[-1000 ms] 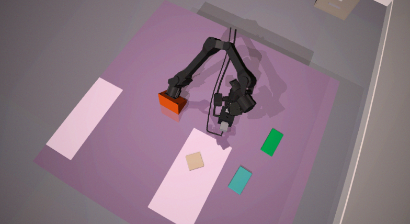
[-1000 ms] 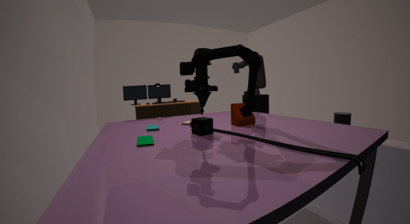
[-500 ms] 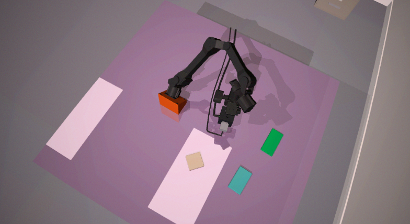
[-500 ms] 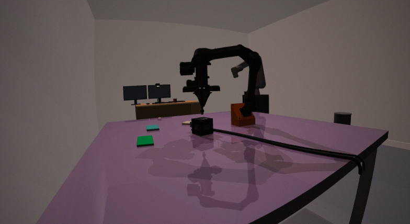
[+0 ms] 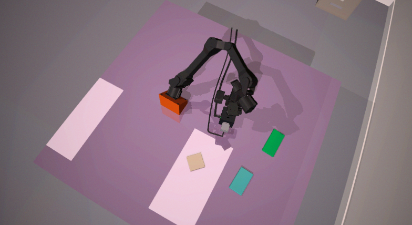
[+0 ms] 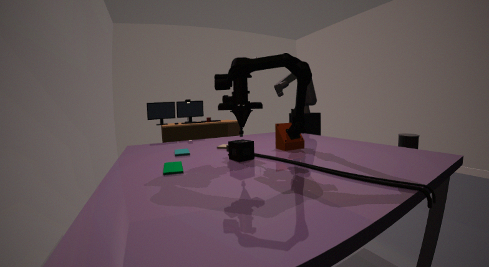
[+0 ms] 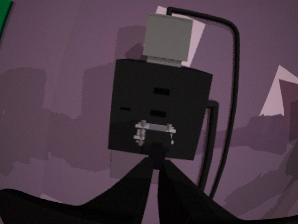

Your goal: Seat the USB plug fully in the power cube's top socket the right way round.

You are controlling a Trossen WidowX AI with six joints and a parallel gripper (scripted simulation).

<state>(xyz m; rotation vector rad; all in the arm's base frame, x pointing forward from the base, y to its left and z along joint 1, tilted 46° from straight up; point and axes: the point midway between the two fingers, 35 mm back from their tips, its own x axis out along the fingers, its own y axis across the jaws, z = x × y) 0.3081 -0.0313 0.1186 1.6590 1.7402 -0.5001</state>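
Now: gripper tip 2 cm above the usb plug. Also, from my gripper tip: teal tile (28 cm to the right, 21 cm ahead, 13 cm below); tan tile (30 cm to the right, 13 cm below, 4 cm behind); green tile (29 cm ahead, 13 cm below, 1 cm to the right).
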